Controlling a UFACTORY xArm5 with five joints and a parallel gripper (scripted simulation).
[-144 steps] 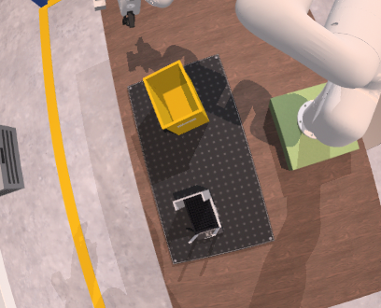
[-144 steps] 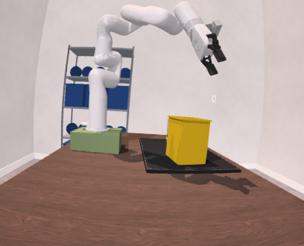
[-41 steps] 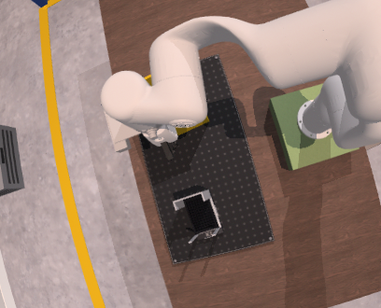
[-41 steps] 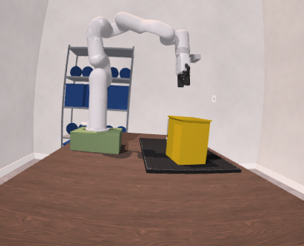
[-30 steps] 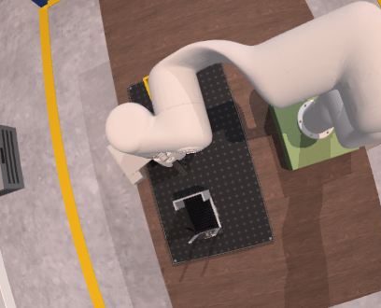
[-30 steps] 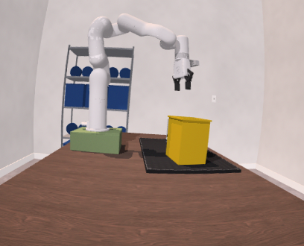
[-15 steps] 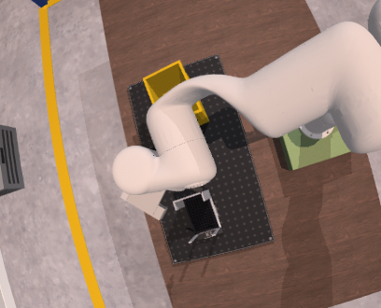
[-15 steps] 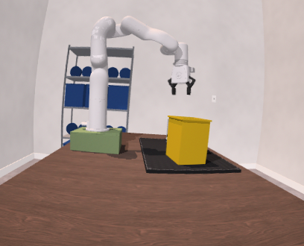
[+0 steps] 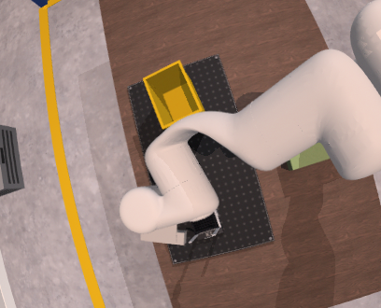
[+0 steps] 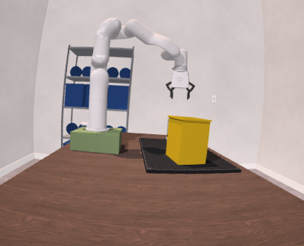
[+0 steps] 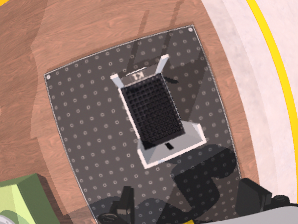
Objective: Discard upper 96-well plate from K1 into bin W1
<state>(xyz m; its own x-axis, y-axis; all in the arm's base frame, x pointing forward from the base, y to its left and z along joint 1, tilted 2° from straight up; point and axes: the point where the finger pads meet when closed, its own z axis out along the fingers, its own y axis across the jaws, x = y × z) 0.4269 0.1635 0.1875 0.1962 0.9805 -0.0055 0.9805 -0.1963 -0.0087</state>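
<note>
Now: the black 96-well plate 240 mm below my hand and 70 mm to the left of it. Round my hand: white well plate: 250 mm below, 70 mm to the left; yellow plastics bin W1: 300 mm to the right, 190 mm below, 10 mm ahead.
</note>
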